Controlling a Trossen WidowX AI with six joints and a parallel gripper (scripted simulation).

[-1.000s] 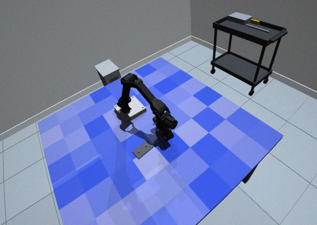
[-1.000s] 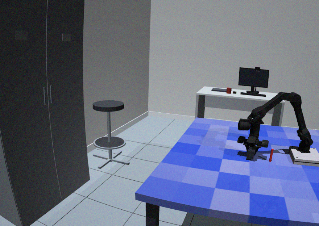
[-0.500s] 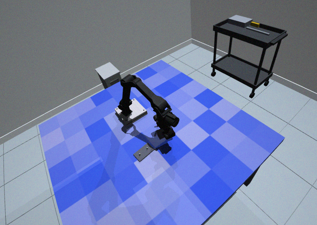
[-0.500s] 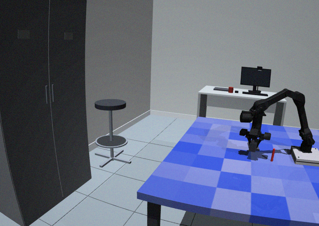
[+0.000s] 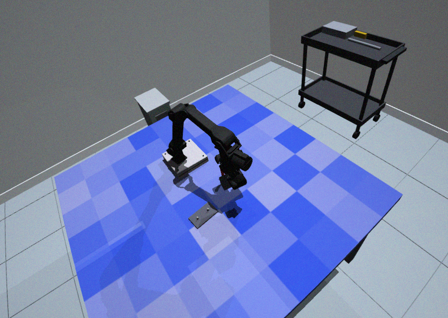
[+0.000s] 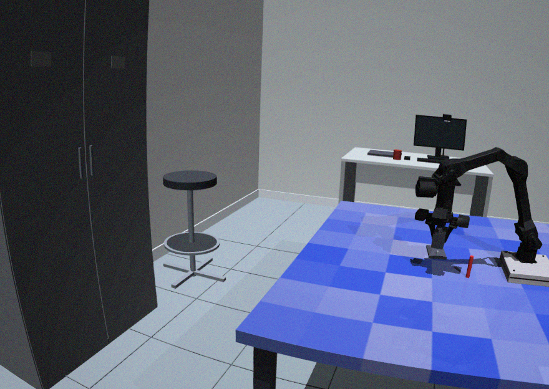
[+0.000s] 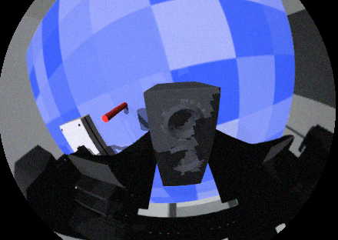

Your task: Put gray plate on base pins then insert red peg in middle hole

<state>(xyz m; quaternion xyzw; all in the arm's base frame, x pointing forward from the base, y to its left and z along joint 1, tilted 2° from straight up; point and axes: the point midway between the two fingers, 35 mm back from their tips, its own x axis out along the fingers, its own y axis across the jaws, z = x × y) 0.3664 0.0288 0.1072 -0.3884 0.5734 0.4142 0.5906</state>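
Now: gripper tip 17 cm to the left of the gray base, 10 cm above it and 4 cm past it. From my gripper tip the other things lie so: red peg (12 cm behind, 7 cm below, 4 cm to the left); then gray plate (3 cm above).
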